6 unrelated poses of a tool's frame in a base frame.
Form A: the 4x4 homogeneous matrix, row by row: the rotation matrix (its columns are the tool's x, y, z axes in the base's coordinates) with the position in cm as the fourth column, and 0 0 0 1 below. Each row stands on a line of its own.
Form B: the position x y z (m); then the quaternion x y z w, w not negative. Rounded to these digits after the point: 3 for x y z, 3 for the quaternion.
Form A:
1:
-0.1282, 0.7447, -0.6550, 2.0
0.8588, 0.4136, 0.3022, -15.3
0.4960, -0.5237, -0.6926, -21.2
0, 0, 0, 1
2:
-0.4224, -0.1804, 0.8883, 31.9
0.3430, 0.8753, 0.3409, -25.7
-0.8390, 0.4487, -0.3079, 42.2
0, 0, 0, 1
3:
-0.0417, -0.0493, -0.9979, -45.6
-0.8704, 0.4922, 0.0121, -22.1
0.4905, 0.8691, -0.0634, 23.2
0, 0, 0, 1
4:
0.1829, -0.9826, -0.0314, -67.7
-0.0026, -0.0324, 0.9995, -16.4
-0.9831, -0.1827, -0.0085, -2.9
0, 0, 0, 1
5:
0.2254, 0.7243, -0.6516, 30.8
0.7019, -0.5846, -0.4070, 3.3
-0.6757, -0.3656, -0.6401, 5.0
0, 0, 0, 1
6:
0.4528, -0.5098, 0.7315, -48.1
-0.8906, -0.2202, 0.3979, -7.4
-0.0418, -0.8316, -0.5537, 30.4
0, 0, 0, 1
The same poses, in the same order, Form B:
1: 0.020, -0.153, -0.212, -0.536, -0.747, 0.074, 0.385
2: 0.319, -0.257, 0.422, 0.050, 0.807, 0.245, 0.535
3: -0.456, -0.221, 0.232, 0.364, -0.632, -0.349, 0.589
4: -0.677, -0.164, -0.029, -0.553, 0.445, 0.459, 0.534
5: 0.308, 0.033, 0.050, 0.783, 0.456, -0.424, 0.013
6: -0.481, -0.074, 0.304, -0.746, 0.469, -0.231, 0.412
